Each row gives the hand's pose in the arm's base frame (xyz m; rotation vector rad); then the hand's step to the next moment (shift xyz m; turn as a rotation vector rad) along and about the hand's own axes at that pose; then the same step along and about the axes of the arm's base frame.
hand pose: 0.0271 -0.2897 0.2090 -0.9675 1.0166 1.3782
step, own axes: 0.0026 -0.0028 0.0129 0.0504 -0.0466 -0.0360
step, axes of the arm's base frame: 0.0027 0.0131 0.0012 0.0440 -0.0189 -0.0609
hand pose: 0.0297 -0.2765 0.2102 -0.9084 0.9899 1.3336
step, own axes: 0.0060 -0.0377 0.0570 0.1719 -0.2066 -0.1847
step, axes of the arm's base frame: 0.0405 0.0540 0.0124 0.1946 -0.1245 -0.2302
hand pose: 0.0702 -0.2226 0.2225 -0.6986 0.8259 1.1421
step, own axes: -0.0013 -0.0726 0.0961 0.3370 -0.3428 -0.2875
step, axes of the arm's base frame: 0.0888 0.0589 0.0562 0.3368 -0.1655 -0.4158
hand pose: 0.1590 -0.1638 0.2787 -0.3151 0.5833 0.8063
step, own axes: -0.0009 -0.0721 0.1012 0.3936 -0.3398 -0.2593
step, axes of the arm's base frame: 0.0908 0.0001 0.0848 0.3759 -0.1171 -0.4273
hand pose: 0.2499 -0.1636 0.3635 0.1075 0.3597 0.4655
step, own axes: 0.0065 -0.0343 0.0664 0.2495 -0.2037 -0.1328
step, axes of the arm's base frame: 0.0439 -0.0289 0.0536 0.2449 -0.0645 -0.2393
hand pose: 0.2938 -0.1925 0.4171 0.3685 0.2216 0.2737
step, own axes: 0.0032 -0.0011 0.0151 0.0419 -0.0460 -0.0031
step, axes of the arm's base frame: 0.0072 -0.0049 0.0128 0.0488 -0.0276 -0.0272
